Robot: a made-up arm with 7 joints.
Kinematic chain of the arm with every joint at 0, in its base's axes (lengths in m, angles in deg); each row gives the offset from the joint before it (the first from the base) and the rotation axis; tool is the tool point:
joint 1: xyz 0 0 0.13 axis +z
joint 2: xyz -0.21 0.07 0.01 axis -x
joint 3: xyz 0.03 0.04 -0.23 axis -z
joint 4: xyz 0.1 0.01 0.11 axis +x
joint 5: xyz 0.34 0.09 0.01 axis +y
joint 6: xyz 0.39 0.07 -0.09 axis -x
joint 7: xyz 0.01 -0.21 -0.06 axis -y
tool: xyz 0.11 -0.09 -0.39
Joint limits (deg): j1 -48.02..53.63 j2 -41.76..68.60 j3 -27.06..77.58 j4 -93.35..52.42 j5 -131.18..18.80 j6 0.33..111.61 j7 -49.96..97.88
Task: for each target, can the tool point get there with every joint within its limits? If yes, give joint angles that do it. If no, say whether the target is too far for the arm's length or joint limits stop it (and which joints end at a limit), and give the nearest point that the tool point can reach.
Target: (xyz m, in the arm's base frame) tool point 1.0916 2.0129 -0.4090
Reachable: no: too far | nearest point 0.5918 1.0912 -0.1484 | short by 1.080 m
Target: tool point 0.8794 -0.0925 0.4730
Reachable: yes | joints -39.84 32.24 7.20 -26.36 -40.07 91.36 49.80
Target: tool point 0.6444 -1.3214 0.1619
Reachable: no: joint limits stop it (at a limit: joint 3, joint 4, joint 5, joint 6) | nearest point 0.5256 -1.0777 0.1580 | short by 0.271 m
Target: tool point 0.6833 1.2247 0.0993
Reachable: no: joint limits stop it (at a limit: joint 3, joint 6) | nearest point 0.6217 1.1144 0.1032 | short by 0.126 m
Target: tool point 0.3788 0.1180 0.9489
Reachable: yes | joints -3.80 46.32 56.87 -10.95 -47.51 99.99 50.96
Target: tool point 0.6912 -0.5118 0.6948
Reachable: yes | joints 44.03 29.86 54.80 26.63 -41.19 34.00 29.02
